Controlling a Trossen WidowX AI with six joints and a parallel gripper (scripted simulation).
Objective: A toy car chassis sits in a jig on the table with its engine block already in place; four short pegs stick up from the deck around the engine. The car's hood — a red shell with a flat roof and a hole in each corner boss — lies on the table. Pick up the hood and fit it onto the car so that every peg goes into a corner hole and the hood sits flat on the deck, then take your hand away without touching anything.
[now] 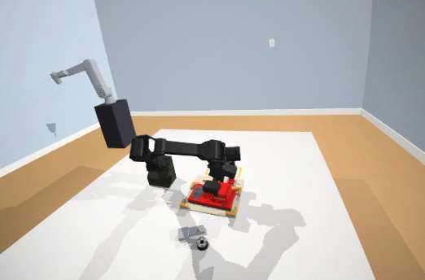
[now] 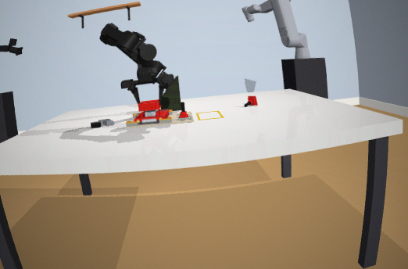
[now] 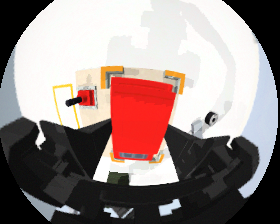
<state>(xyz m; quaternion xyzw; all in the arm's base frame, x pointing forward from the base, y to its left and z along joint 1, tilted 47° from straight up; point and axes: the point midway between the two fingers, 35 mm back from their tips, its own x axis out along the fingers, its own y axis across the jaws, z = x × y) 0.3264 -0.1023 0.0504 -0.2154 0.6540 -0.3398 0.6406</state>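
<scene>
The grey engine block is 30 mm below my gripper tip. The rest, counted from my gripper tip: red hood: 10 mm above; then small wheel: 210 mm to the right, 50 mm below, 30 mm behind.
</scene>
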